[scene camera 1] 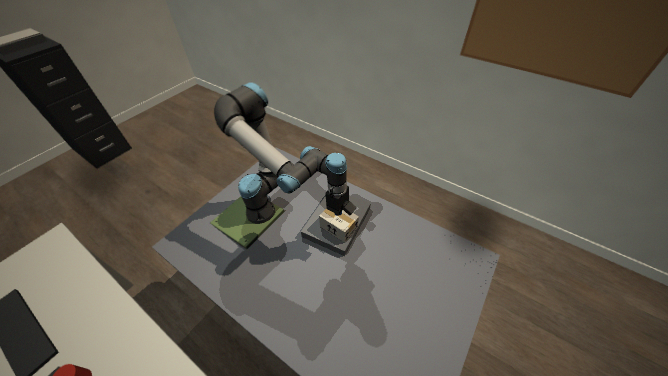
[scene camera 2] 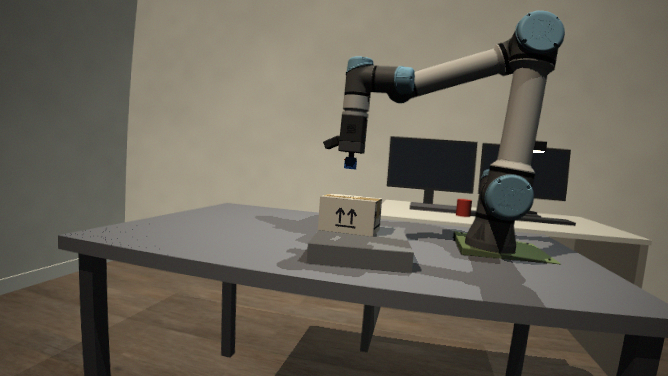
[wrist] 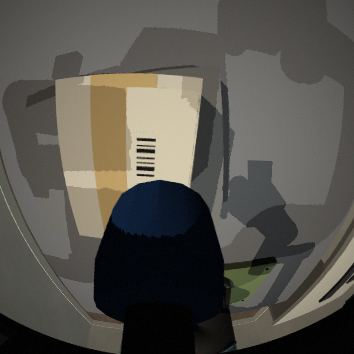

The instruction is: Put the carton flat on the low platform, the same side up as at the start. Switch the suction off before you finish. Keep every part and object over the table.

Note:
In view: the suction cup (wrist: 159,244), a carton (scene camera 2: 349,214) and a low grey platform (scene camera 2: 388,250).
The carton also shows in scene camera 1 (scene camera 1: 342,227) and in the wrist view (wrist: 115,130). The low grey platform also shows in the wrist view (wrist: 36,139).

